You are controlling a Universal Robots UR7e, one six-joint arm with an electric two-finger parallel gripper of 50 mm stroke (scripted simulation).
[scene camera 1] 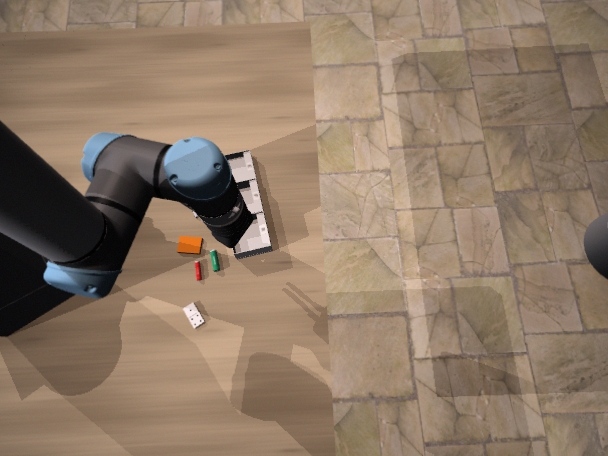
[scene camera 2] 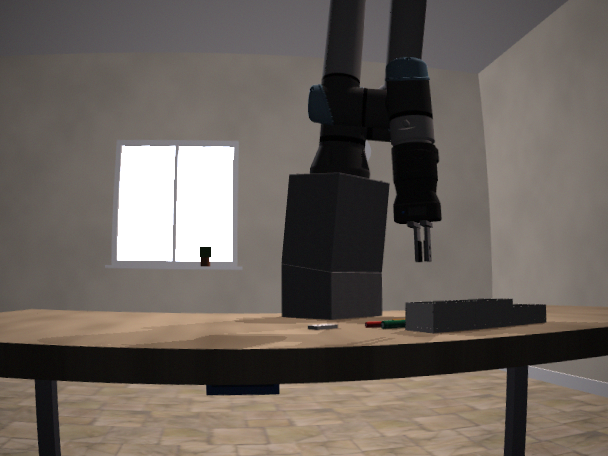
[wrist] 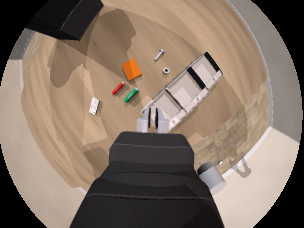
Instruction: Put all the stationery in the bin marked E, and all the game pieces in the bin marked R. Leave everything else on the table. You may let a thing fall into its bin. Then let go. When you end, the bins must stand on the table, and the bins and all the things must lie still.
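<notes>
Scene camera 2 gives me a sight of my gripper (scene camera 2: 423, 261). I can find the gripper in the wrist view (wrist: 153, 114) as well, and scene camera 1 (scene camera 1: 230, 230) shows it too.
</notes>
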